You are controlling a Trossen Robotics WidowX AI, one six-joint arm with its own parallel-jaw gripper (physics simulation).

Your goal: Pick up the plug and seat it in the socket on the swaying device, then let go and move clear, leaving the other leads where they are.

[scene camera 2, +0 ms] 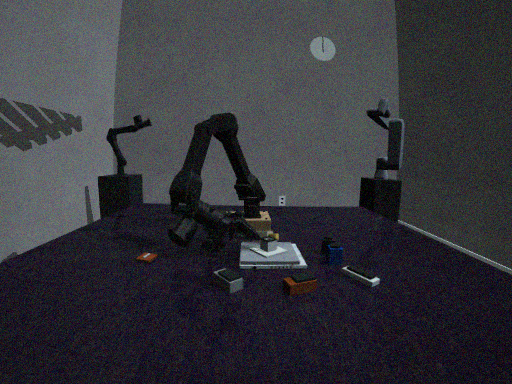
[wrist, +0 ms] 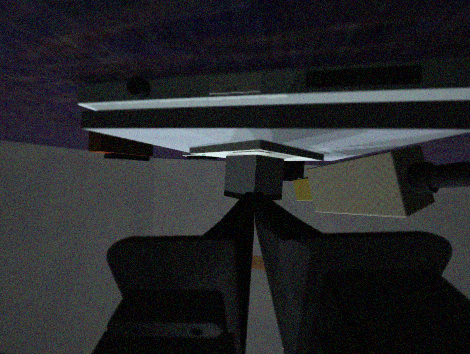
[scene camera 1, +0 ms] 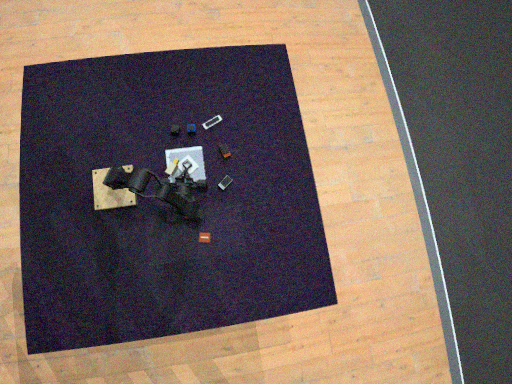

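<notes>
The plug, a cream block with a yellow tip (scene camera 1: 171, 169) (wrist: 357, 185), lies on its side over the left part of the device in scene camera 1; in scene camera 2 it is mostly hidden behind the socket. The socket, a small grey block (scene camera 1: 187, 163) (scene camera 2: 268, 244) (wrist: 245, 175), stands upright on a white square plate on the pale flat device (scene camera 1: 198, 151) (scene camera 2: 250, 261) (wrist: 165, 136). The plug is beside the socket, out of it. My gripper (scene camera 1: 187, 168) (scene camera 2: 260, 238) (wrist: 253, 198) is shut and empty, its fingertips meeting right at the socket's top edge. Whether they touch it, I cannot tell.
Around the device are a grey block (scene camera 1: 225, 182) (scene camera 2: 229, 281), an orange block (scene camera 1: 224, 151) (scene camera 2: 300, 285), a blue block (scene camera 1: 191, 128) (scene camera 2: 335, 254), a black block (scene camera 1: 175, 130), a white bar (scene camera 1: 212, 121) (scene camera 2: 361, 276) and a flat orange piece (scene camera 1: 204, 237) (scene camera 2: 147, 257).
</notes>
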